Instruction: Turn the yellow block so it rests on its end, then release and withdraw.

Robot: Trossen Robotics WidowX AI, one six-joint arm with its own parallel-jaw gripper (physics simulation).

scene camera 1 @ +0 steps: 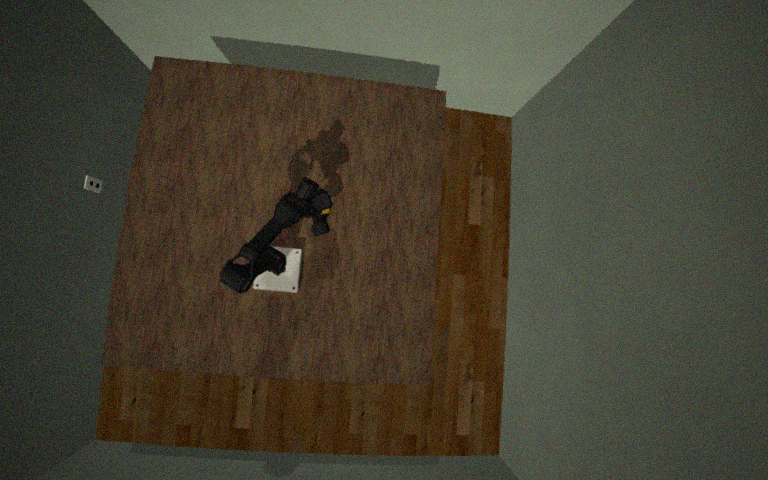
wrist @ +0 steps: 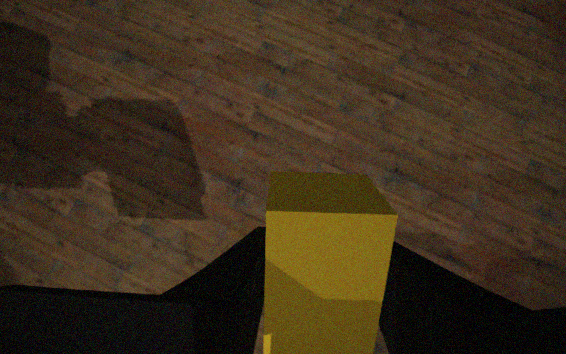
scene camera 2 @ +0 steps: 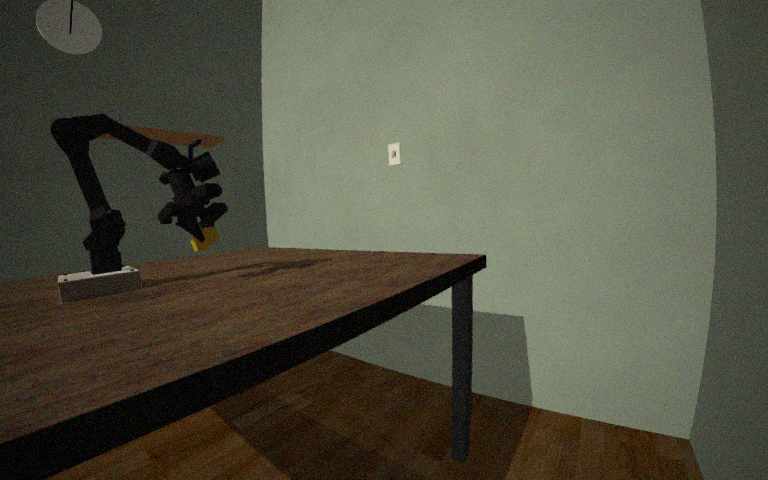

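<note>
The yellow block (scene camera 1: 326,211) (scene camera 2: 205,240) (wrist: 327,255) is held between the fingers of my gripper (scene camera 2: 205,234) (wrist: 315,241). The gripper is shut on it, with a black finger against each side in the wrist view. In scene camera 2 the block hangs in the air above the table (scene camera 2: 317,294) and is tilted. In scene camera 1 a small yellow part of the block shows beside the dark gripper, and the rest is hidden by the gripper and wrist.
The arm's white base plate (scene camera 1: 291,271) (scene camera 2: 99,284) is fixed on the brown table (scene camera 1: 362,316). The arm's shadow (scene camera 1: 328,150) falls on the table top. Walls stand around the table, and a wooden floor (scene camera 1: 475,254) shows beside it.
</note>
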